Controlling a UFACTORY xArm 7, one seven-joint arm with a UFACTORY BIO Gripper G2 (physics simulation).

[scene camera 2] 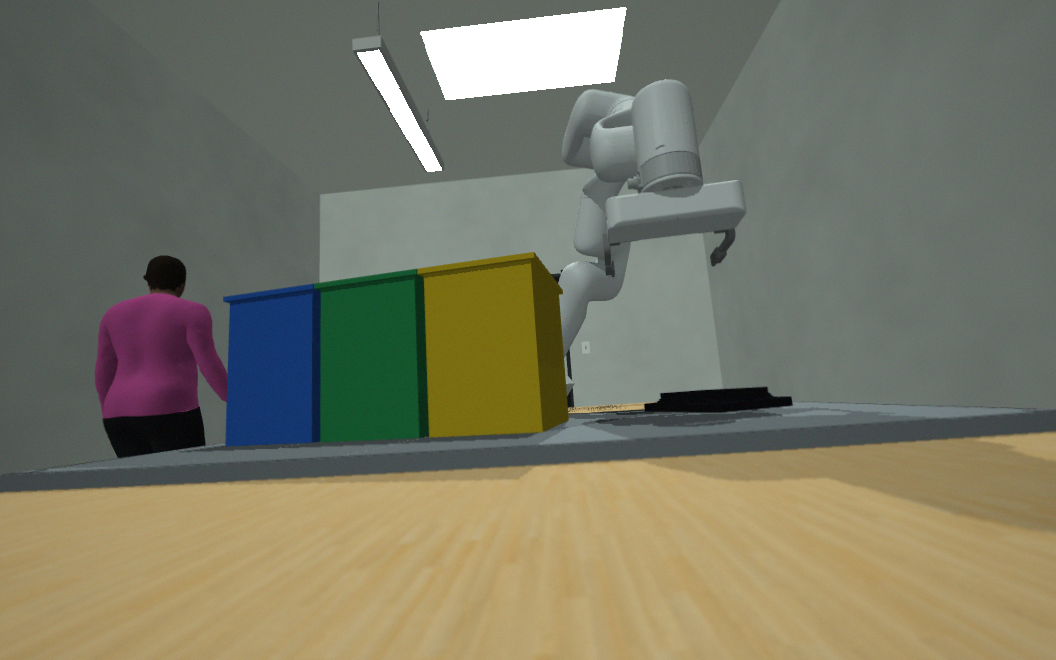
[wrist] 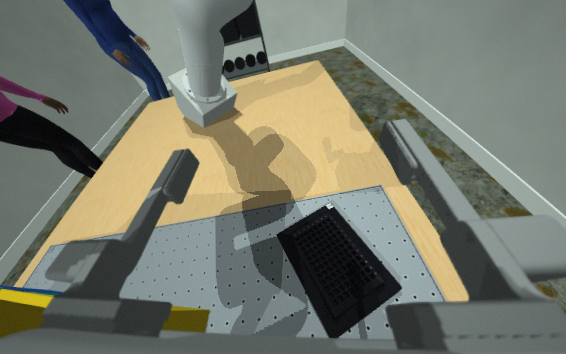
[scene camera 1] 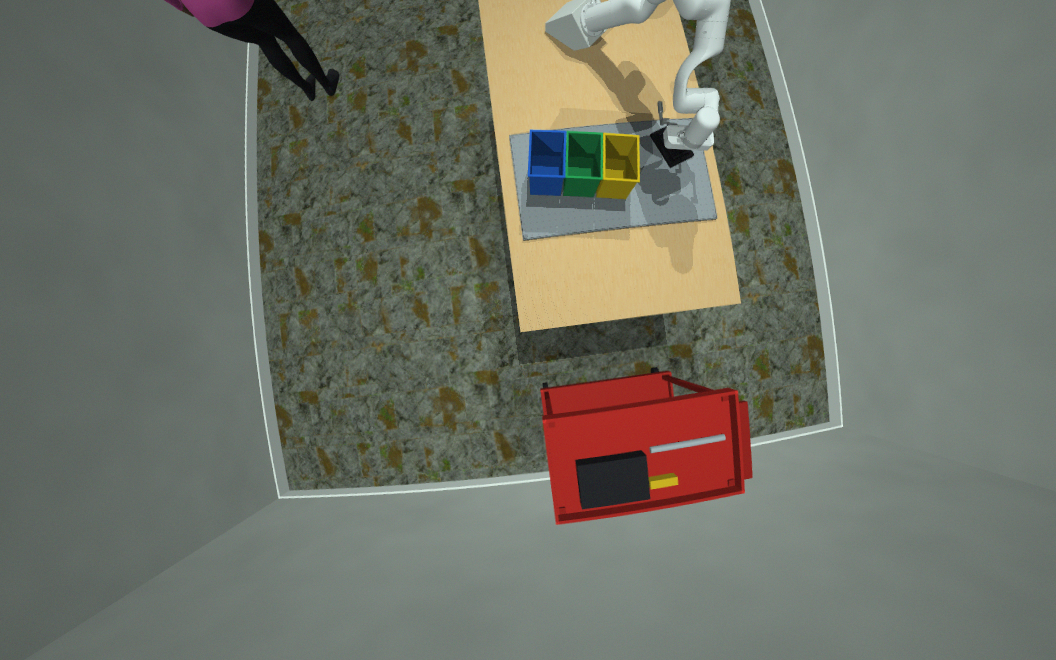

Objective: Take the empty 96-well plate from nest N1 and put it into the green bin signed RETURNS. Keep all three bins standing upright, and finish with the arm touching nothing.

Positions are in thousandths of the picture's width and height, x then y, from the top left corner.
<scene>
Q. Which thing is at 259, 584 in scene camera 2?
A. A blue bin.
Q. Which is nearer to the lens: the black 96-well plate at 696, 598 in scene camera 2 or the green bin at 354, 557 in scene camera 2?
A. The green bin.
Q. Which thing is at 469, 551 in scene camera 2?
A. A yellow bin.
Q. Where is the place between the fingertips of my gripper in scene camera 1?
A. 645, 157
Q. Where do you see a yellow bin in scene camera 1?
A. At 589, 246
</scene>
